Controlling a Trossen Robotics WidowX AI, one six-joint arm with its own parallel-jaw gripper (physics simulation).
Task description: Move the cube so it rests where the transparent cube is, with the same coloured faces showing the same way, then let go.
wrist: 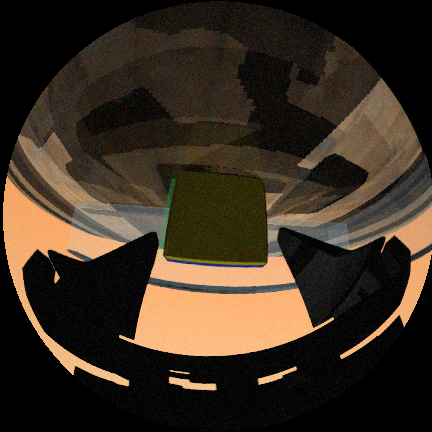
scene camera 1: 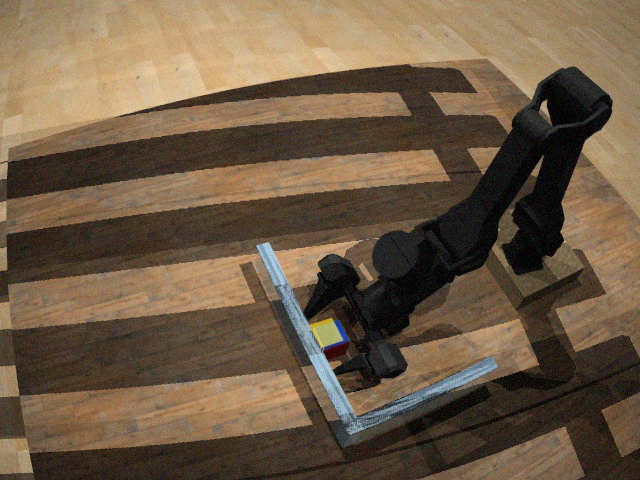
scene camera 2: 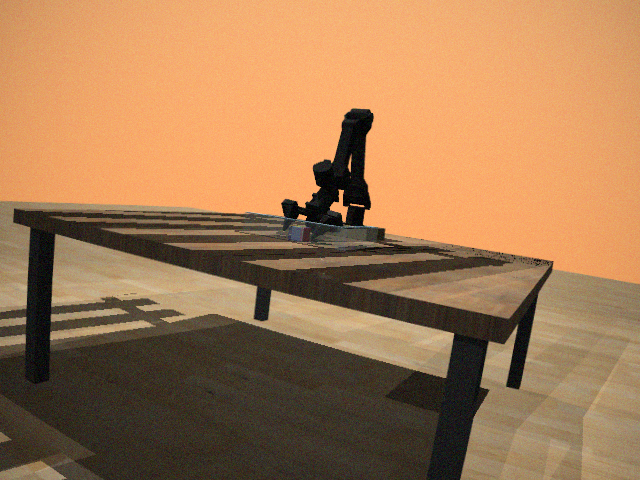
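Pixels of known places: gripper, between the fingertips: [wrist: 218, 236] [scene camera 2: 297, 234]; arm's base, origin of its link: [scene camera 1: 522, 257] [scene camera 2: 354, 225].
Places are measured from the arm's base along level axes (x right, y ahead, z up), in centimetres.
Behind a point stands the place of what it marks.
The cube [scene camera 1: 330, 334] [scene camera 2: 297, 234] [wrist: 215, 217] stands on the table inside the corner of a low see-through wall. In scene camera 1 its top looks pale yellow with a blue edge, and a dark red side shows below. In the wrist view a dark yellow face is towards me, with a thin blue edge below. The transparent cube [wrist: 167, 220] @[z -1.7, x -4.3, y 34.9 cm] largely overlaps the cube; a greenish strip of it shows at the cube's left in the wrist view. My gripper [scene camera 1: 321, 344] @[z -2.2, x -7.3, y 39.0 cm] [wrist: 218, 236] @[z -2.2, x -7.3, y 39.0 cm] is open, with one finger to each side of the cube and nothing held.
The long see-through wall [scene camera 1: 332, 382] @[z 1.8, x -14.7, y 38.9 cm] runs close beyond the cube and the fingertips. A shorter wall [scene camera 1: 429, 393] @[z 1.8, x -19.5, y 26.8 cm] joins it at the near corner. The arm stands on a tan block [scene camera 1: 542, 285] @[z 0.0, x -6.4, y -1.2 cm] on the wooden table [scene camera 1: 129, 289] @[z -4.1, x 8.5, y 64.9 cm] [scene camera 2: 361, 303] @[z -6.8, x -54.2, y 77.3 cm]. Striped shadows cross the table.
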